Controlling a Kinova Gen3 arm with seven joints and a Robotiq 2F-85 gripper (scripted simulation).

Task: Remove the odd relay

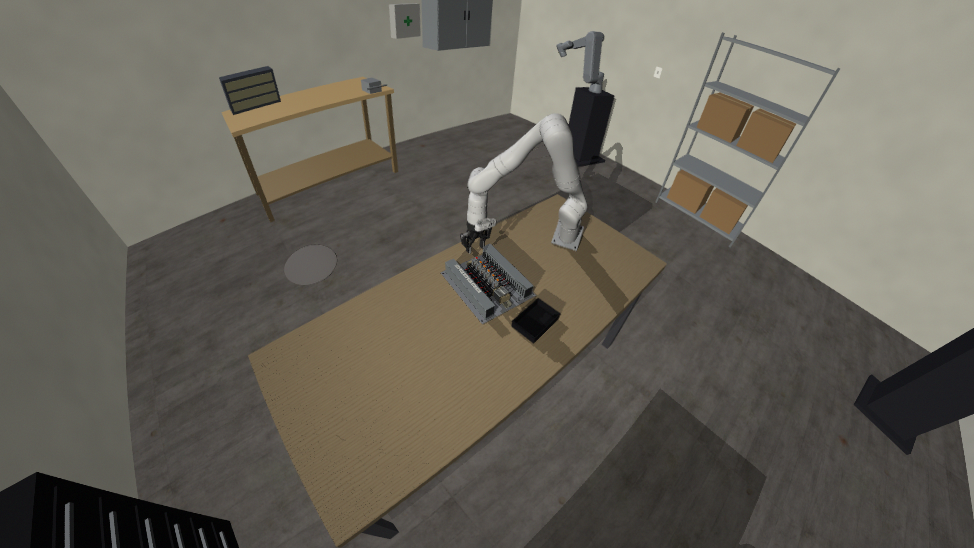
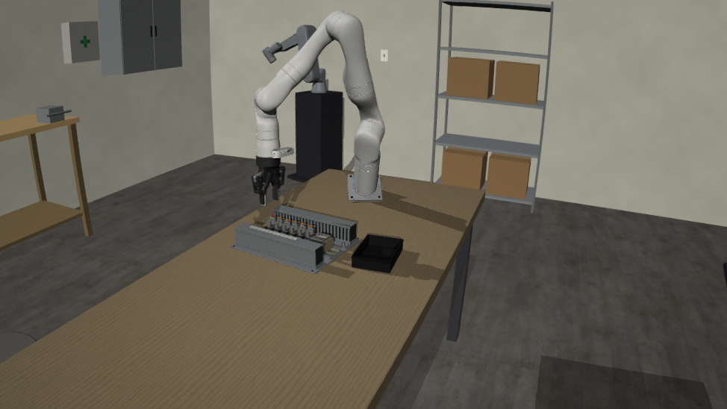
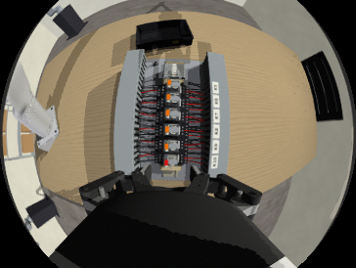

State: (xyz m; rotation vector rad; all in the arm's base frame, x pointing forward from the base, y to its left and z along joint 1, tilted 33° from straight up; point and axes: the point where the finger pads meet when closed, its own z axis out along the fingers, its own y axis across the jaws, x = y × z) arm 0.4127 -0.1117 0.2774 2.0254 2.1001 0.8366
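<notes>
Right now the relay is 8 cm below my hand. Also, from my hand: black parts tray: 9 cm behind, 35 cm to the left, 11 cm below.
</notes>
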